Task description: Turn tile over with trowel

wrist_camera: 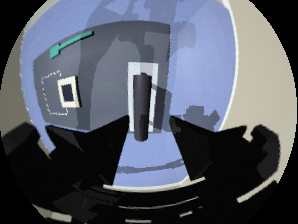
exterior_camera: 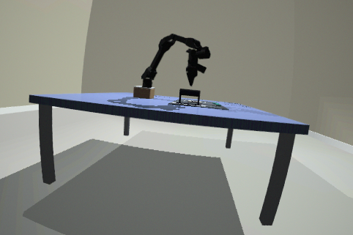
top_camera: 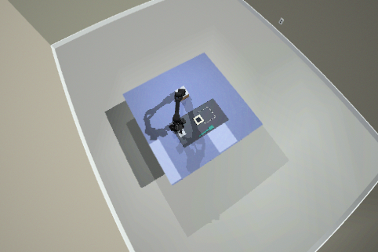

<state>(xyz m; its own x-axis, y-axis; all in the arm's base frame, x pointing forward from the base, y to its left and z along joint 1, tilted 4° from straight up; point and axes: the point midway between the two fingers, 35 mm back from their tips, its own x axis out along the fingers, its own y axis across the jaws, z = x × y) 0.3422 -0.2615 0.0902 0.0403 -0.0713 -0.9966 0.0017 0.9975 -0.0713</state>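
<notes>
The small trowel is 70 mm below my gripper tip, 20 mm ahead of it and 10 mm to the left of it. From my gripper tip the other things lie so: dark mat: 270 mm to the left, 130 mm below, 60 mm ahead; then teal trowel: 290 mm to the left, 190 mm ahead, 110 mm below; then white tile: 270 mm to the left, 110 mm below, 30 mm ahead.
</notes>
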